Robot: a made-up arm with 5 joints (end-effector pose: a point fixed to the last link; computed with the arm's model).
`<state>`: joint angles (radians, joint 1 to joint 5).
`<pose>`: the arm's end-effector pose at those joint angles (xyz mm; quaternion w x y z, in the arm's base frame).
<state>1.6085 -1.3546 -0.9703 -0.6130 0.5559</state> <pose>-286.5 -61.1 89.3 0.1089 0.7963 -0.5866 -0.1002</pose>
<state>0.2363 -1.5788 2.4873 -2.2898 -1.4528</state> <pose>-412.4 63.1 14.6 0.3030 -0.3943 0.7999 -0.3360</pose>
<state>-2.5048 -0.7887 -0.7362 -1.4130 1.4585</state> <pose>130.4 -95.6 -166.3 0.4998 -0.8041 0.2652 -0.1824</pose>
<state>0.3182 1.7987 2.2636 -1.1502 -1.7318</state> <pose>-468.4 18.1 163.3 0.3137 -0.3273 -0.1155 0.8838</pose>
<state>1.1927 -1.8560 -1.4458 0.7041 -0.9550</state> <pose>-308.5 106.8 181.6 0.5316 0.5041 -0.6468 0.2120</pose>
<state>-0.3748 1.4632 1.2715 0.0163 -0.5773</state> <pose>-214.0 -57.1 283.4 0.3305 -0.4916 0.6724 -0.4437</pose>
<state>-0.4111 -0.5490 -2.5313 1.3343 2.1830</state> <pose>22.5 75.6 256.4 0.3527 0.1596 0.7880 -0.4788</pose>
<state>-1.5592 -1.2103 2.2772 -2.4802 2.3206</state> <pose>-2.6 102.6 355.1 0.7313 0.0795 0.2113 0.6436</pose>
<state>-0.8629 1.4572 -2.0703 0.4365 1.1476</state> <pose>7.2 155.2 263.7 0.1669 0.2893 -0.5824 0.7411</pose>
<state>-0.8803 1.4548 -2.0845 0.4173 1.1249</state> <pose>9.4 160.4 265.2 0.1792 0.2908 -0.5878 0.7334</pose>
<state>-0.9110 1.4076 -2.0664 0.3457 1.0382</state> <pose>18.5 182.6 270.5 0.2510 0.2621 -0.6053 0.7085</pose>
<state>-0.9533 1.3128 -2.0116 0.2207 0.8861</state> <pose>43.7 219.9 280.6 0.3857 0.2032 -0.6164 0.6557</pose>
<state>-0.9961 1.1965 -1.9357 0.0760 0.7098</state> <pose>87.9 255.5 291.1 0.5413 0.1356 -0.5969 0.5765</pose>
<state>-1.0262 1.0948 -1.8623 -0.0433 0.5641</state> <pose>134.4 275.1 296.4 0.6632 0.0831 -0.5545 0.4958</pose>
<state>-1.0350 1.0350 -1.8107 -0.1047 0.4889</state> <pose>161.5 280.3 296.8 0.7240 0.0541 -0.5228 0.4467</pose>
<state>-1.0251 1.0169 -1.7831 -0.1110 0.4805</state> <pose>165.5 279.4 296.0 0.7350 0.0424 -0.5169 0.4368</pose>
